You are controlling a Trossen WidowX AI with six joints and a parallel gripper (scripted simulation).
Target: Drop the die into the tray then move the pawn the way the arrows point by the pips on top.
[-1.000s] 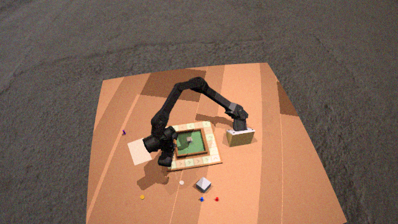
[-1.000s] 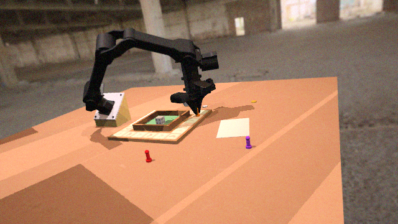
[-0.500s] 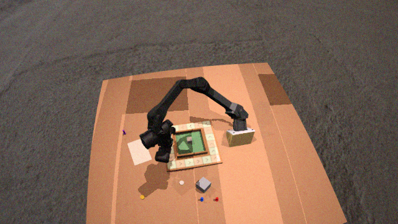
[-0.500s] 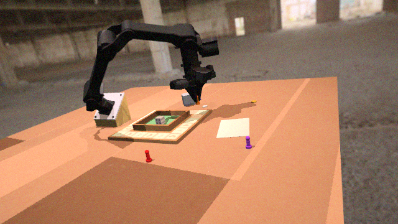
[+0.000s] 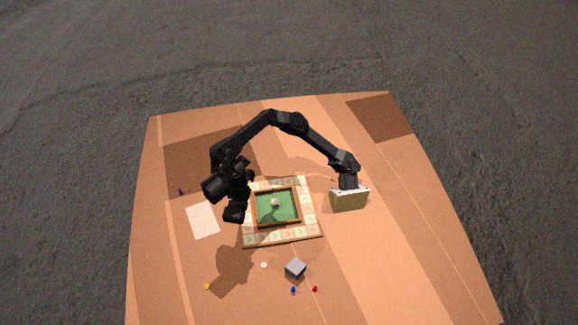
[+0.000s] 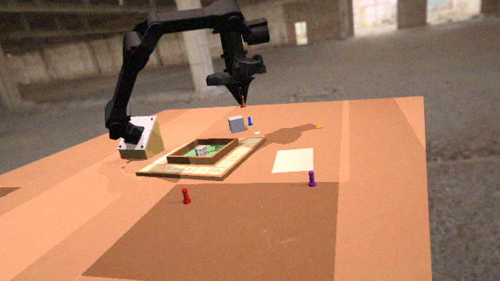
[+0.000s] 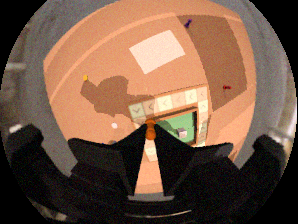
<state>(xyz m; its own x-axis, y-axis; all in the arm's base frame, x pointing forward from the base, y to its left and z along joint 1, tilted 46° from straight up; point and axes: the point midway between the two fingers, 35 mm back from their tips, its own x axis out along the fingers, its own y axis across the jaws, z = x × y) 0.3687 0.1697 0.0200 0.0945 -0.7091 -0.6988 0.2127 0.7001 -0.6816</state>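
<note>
Now: the white disc 5 cm behind my gripper tip, 14 cm to the left of it and 14 cm below it. Round my gripper tip: pale card 17 cm ahead, 5 cm to the right, 14 cm below; orange pawn 1 cm above; green floor 11 cm behind, 8 cm to the right, 13 cm below.
</note>
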